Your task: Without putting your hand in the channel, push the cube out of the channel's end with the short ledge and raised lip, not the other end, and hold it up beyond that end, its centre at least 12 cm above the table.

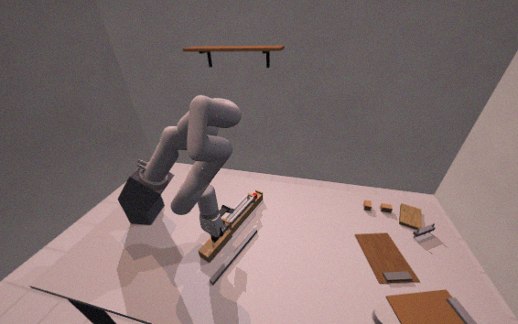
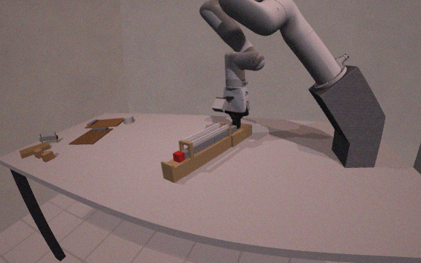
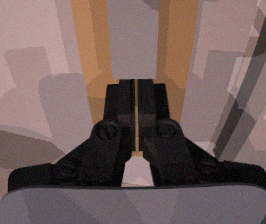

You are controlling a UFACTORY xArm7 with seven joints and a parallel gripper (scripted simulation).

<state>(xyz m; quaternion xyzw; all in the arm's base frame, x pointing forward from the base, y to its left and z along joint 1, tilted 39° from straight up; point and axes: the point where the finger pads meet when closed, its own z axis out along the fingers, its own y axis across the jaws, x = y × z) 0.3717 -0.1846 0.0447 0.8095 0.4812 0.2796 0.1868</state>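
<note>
Now: hand 160 mm short of the red cube, 280 mm to the right of it and 10 mm above it. From my hand the other things lie so: channel 90 mm ahead, 160 mm to the left, 10 mm below; grey clamp-like piece 980 mm ahead, 90 mm to the left, 40 mm below; long grey bar 100 mm ahead, 40 mm to the right, 60 mm below.
</note>
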